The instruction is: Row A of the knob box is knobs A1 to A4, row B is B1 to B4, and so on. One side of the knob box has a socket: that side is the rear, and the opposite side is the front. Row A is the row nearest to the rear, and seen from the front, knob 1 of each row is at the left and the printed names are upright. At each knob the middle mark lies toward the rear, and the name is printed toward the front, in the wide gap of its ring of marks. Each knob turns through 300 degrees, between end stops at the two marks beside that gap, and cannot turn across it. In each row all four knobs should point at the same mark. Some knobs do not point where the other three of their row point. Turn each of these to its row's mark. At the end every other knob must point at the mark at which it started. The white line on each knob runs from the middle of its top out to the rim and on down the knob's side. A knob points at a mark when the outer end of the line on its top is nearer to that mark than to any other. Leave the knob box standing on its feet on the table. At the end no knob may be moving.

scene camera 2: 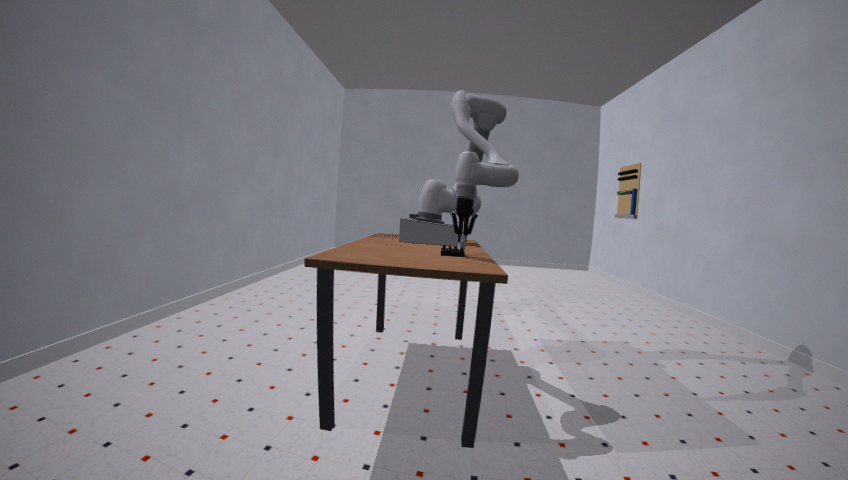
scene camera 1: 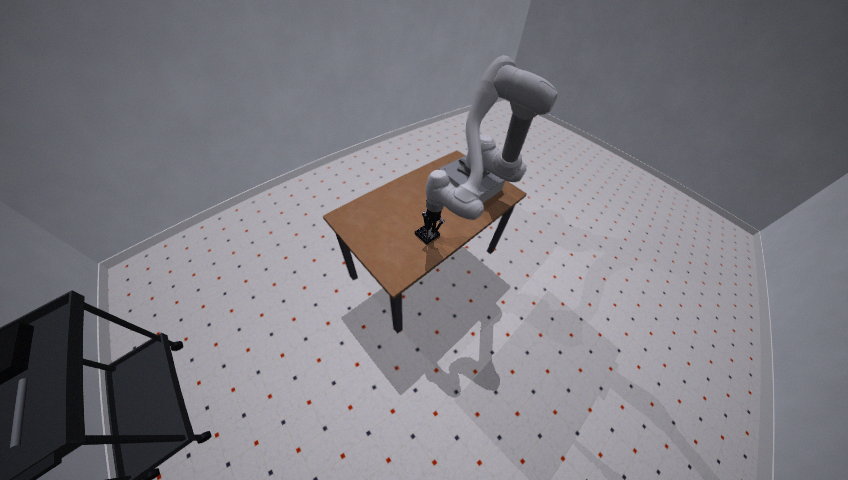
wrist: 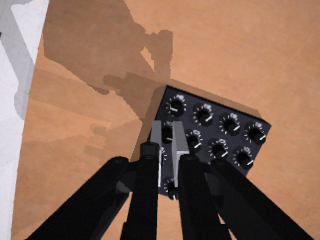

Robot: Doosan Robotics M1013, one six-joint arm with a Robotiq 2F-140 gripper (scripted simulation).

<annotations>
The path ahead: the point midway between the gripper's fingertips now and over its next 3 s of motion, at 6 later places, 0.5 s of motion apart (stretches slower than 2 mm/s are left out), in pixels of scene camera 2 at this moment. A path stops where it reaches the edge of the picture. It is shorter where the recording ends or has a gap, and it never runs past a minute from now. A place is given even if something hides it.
My gripper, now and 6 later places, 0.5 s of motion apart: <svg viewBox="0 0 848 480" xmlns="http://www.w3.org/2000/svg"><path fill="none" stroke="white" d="M461 249L461 243L462 240L462 237L462 239L462 242L462 246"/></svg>
</annotations>
